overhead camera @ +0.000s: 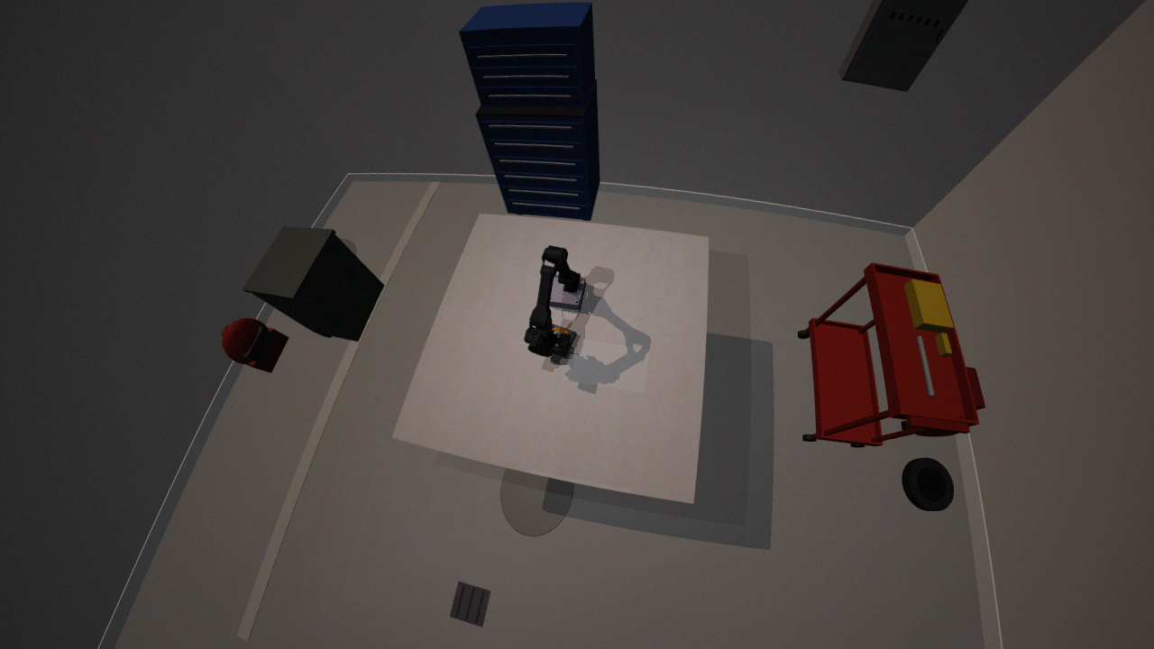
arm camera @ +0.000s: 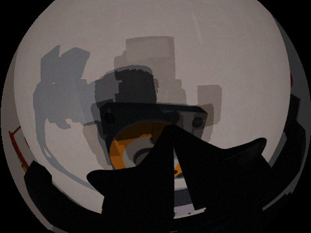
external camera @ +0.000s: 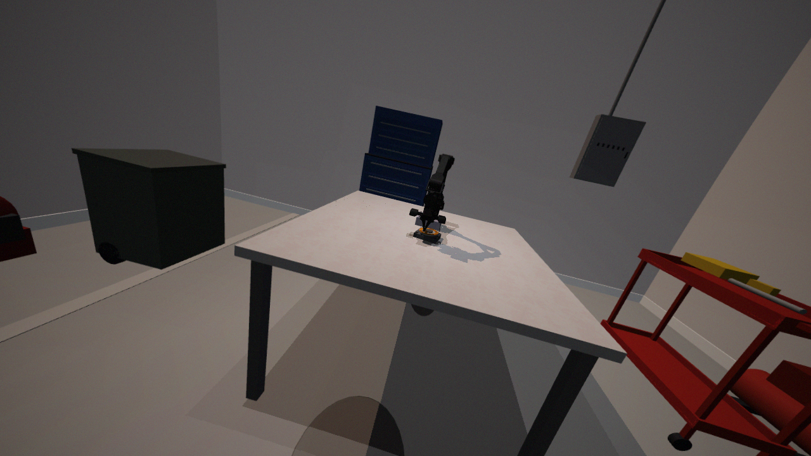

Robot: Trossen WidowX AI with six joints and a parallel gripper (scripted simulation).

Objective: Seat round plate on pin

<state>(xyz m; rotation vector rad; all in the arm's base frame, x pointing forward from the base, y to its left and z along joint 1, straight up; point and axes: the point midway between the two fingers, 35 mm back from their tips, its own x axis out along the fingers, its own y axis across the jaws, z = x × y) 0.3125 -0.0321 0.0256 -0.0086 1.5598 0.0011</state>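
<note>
The round plate is 20 mm behind my gripper tip, 20 mm to the left of it and 10 mm below it.
</note>
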